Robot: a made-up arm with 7 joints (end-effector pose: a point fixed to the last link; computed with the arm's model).
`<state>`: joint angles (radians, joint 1 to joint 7).
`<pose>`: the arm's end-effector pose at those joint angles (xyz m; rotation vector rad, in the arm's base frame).
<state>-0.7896 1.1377 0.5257 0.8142 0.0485 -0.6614 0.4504</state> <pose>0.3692 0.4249 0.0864 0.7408 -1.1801 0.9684</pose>
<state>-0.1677 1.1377 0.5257 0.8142 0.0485 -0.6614 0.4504</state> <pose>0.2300 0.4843 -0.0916 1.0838 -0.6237 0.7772</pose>
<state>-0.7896 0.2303 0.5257 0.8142 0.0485 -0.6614 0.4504</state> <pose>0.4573 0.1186 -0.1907 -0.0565 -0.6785 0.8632</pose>
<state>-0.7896 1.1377 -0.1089 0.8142 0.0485 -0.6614 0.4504</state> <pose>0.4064 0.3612 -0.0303 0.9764 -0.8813 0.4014</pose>
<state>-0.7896 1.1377 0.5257 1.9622 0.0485 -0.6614 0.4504</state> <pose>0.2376 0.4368 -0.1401 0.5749 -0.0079 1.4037</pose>
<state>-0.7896 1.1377 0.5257 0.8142 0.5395 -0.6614 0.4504</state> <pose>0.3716 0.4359 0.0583 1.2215 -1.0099 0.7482</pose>
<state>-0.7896 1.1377 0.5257 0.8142 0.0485 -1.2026 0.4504</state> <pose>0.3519 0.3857 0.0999 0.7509 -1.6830 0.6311</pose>
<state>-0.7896 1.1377 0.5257 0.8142 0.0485 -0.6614 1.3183</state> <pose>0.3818 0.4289 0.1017 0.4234 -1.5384 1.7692</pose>
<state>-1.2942 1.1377 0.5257 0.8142 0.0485 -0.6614 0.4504</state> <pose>0.3839 0.3731 0.2692 0.3987 -1.6064 1.0845</pose>
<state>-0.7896 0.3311 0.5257 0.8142 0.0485 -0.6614 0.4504</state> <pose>0.4572 0.1635 -0.1724 0.0288 -0.7372 0.8807</pose>
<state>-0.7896 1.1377 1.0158 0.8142 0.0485 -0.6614 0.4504</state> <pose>0.2944 0.4805 0.1396 0.5000 -1.3741 1.4035</pose>
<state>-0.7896 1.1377 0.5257 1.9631 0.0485 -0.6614 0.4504</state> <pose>0.2375 0.4367 -0.1402 0.5748 -0.0070 1.4039</pose>
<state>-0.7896 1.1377 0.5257 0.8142 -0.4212 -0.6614 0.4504</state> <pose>0.3574 0.4242 0.1127 0.2506 -1.2935 1.1384</pose>
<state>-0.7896 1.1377 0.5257 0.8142 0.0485 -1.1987 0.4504</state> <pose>0.3521 0.3860 0.0998 0.7510 -1.6795 0.6337</pose>
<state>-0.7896 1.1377 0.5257 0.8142 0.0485 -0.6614 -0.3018</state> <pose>0.3523 0.4287 0.0832 0.8961 -0.7997 0.2881</pose>
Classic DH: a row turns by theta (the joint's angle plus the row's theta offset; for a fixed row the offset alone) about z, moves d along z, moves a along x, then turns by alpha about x. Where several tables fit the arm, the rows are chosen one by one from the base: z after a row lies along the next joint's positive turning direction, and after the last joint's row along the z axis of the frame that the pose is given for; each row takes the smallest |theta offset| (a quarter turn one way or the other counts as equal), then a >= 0, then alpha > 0; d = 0 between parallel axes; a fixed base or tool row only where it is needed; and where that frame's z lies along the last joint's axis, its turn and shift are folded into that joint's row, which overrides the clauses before.
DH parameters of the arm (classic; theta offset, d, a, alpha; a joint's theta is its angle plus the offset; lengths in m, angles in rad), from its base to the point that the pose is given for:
base (fixed): -0.071 0.0968 -0.0207 -1.3004
joint 1: -1.3111 0.0274 -0.0305 -1.5708
joint 2: 1.2915 0.0282 -0.0151 1.5708
joint 3: 1.5708 -0.2946 0.0537 -1.5708
joint 4: 1.5708 -0.0121 0.0427 1.5708
joint 5: 0 0.1706 0.0114 -1.5708
joint 6: -1.5708 -0.0298 0.0934 1.5708
joint 7: 1.1856 -0.0512 -0.0213 -0.2468
tool (fixed): -1.0851 0.0453 0 0

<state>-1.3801 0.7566 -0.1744 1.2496 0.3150 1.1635 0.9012</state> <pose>0.4571 0.2828 -0.0531 1.3408 0.6129 1.4982</pose>
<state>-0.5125 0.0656 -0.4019 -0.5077 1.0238 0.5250 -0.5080</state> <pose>0.3443 -0.0865 -0.1175 0.8164 -0.4454 -0.3795</pose>
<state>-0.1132 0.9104 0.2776 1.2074 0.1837 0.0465 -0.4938</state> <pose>0.0518 0.4582 -0.2779 0.4997 1.1066 0.3017</pose>
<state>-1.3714 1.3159 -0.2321 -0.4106 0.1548 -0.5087 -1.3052</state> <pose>0.3107 0.1058 0.3098 2.2352 -0.6630 -1.1656</pose>
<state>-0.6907 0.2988 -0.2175 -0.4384 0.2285 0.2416 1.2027</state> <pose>0.4148 -0.0694 -0.0482 -0.0049 -1.0985 0.9431</pose>
